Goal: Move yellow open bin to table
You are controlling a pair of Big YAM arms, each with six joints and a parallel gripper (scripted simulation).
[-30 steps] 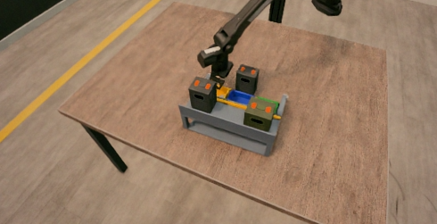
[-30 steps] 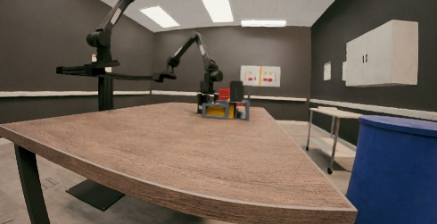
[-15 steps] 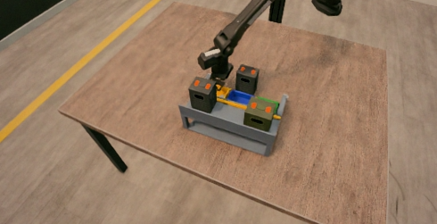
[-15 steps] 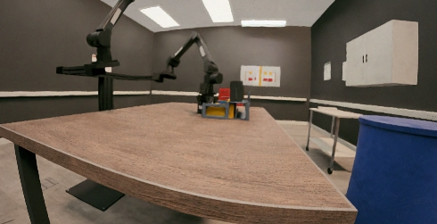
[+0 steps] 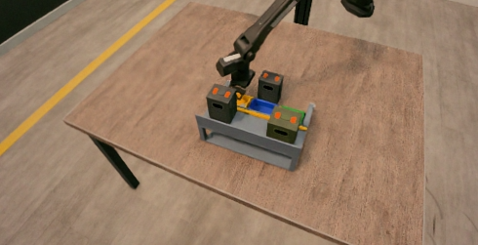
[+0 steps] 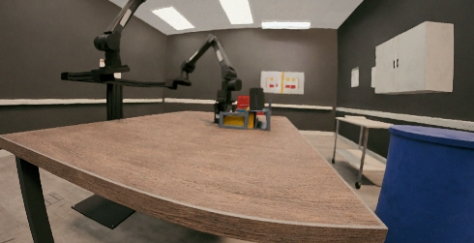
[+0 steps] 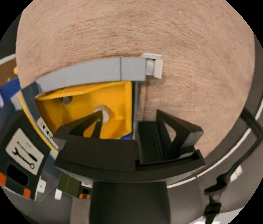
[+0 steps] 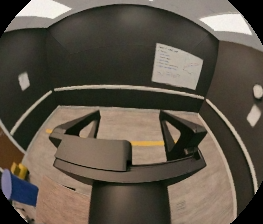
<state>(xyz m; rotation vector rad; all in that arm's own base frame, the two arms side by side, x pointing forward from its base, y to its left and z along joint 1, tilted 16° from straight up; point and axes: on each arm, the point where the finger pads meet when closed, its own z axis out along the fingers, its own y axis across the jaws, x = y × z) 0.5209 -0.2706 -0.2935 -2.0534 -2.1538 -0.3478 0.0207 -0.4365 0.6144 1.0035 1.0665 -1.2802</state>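
The yellow open bin is 80 mm ahead of my left hand, 10 mm to the left of it and 10 mm below it. From my left hand the other things lie so: grey shelf (100 mm ahead, 120 mm to the left, 10 mm above); then dark lidded bin (60 mm behind, 100 mm to the left, 10 mm above).
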